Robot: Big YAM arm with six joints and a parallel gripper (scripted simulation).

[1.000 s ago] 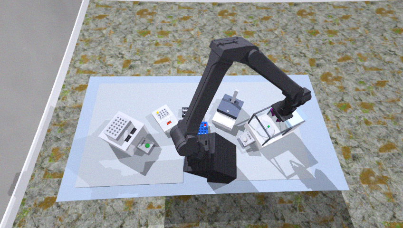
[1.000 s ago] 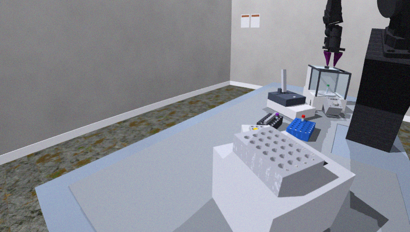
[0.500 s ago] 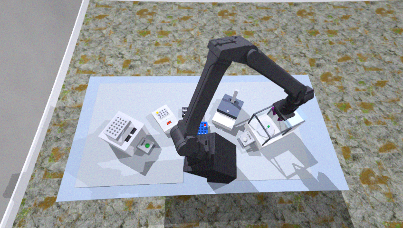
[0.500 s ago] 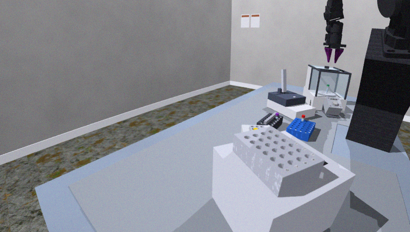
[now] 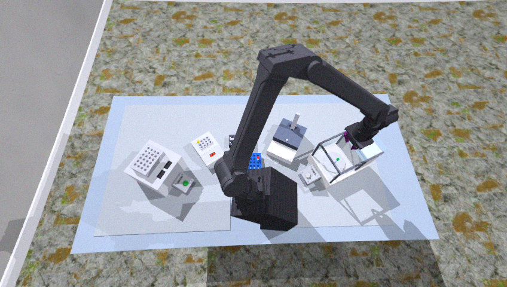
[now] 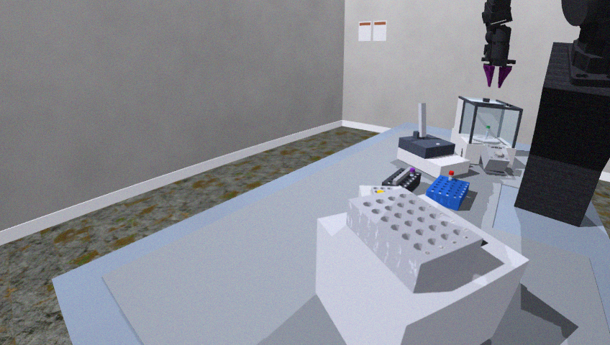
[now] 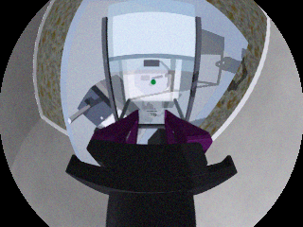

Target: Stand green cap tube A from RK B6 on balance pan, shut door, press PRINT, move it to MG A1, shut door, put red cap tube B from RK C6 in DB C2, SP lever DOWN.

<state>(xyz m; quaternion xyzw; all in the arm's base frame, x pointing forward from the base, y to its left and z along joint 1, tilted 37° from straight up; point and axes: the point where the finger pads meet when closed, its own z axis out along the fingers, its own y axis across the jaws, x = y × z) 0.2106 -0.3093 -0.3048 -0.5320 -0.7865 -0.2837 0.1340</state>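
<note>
Right now the balance door is 4 cm ahead of my hand, 8 cm to the right of it and 7 cm below it. The rest, counted from my hand: white print key: 6 cm behind, 14 cm to the left, 21 cm below; SP lever: 20 cm ahead, 18 cm to the left, 13 cm below; round pan: 20 cm below.
</note>
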